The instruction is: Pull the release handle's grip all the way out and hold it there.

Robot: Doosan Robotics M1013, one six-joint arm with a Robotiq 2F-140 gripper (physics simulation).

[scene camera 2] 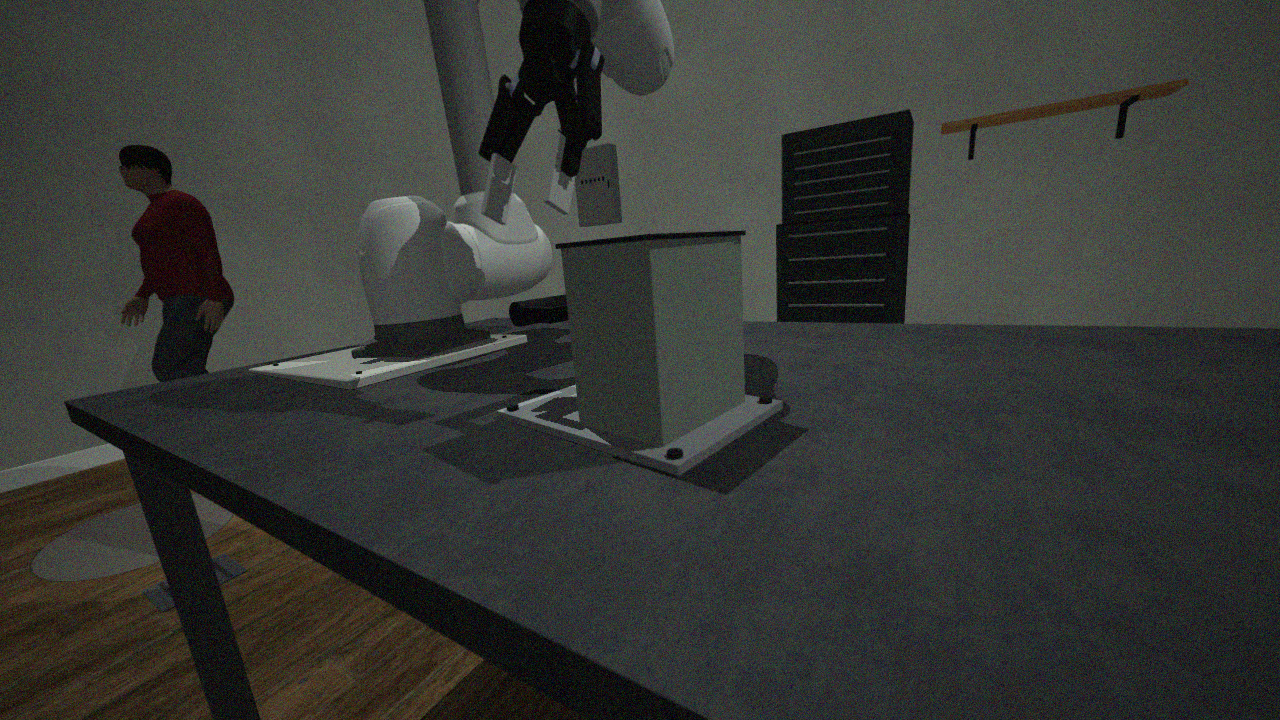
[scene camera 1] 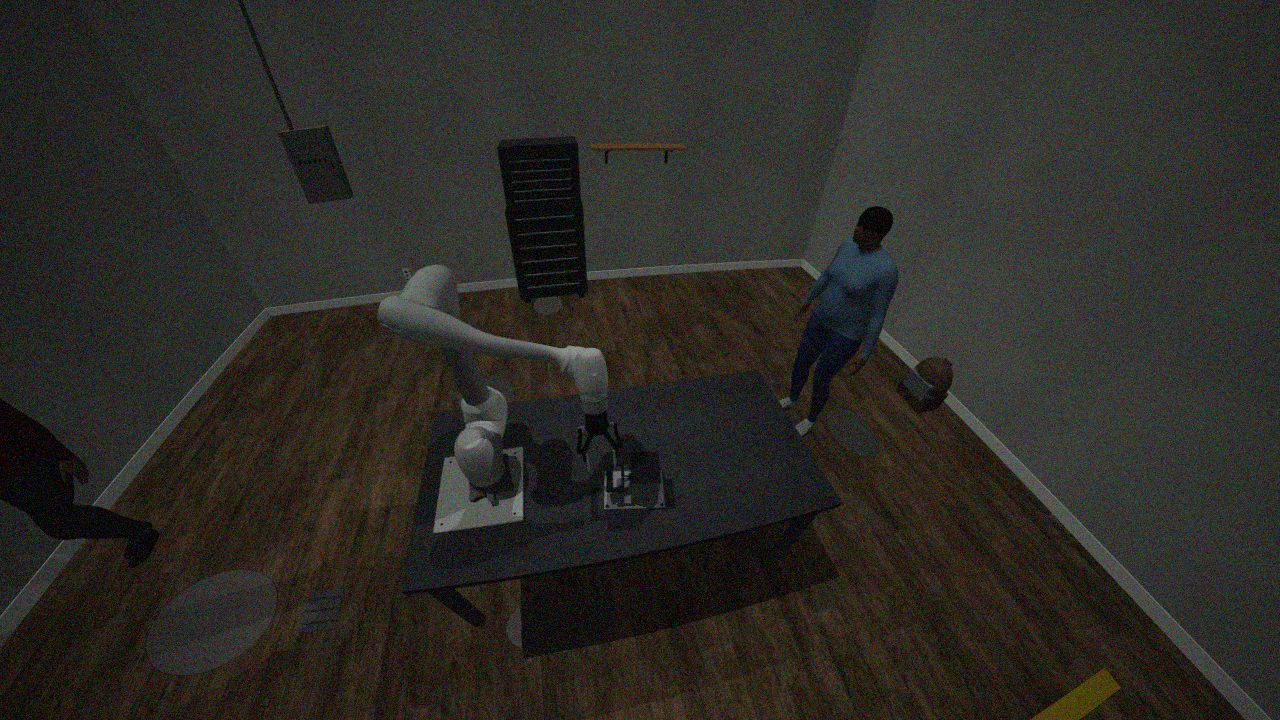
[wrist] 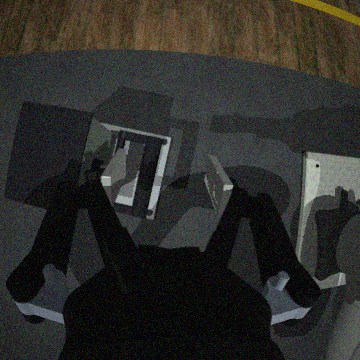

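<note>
The release handle's housing (scene camera 1: 646, 467) (scene camera 2: 698, 331) (wrist: 47, 155) is a pale grey-green box with a dark top. It stands on a light base plate (scene camera 2: 726, 431) (wrist: 161, 170). In the wrist view a small dark knob (wrist: 95, 171) shows at its face, partly hidden by a finger, and a dark rectangular frame (wrist: 150, 167) stands in front of that face. I cannot tell clearly which part is the grip or how far out it is. My gripper (scene camera 1: 598, 445) (scene camera 2: 529, 193) (wrist: 165, 164) is open and empty, above the handle side of the housing, pointing down.
The dark table (scene camera 1: 716, 411) (scene camera 2: 984, 501) carries the arm's white mounting plate (scene camera 1: 452, 510) (scene camera 2: 308, 368) (wrist: 327, 165). A person in blue (scene camera 1: 859, 282) stands beyond the table's right end. A person in red (scene camera 2: 179, 241) is behind on the left. A dark cabinet (scene camera 1: 546, 214) (scene camera 2: 845, 277) is at the wall.
</note>
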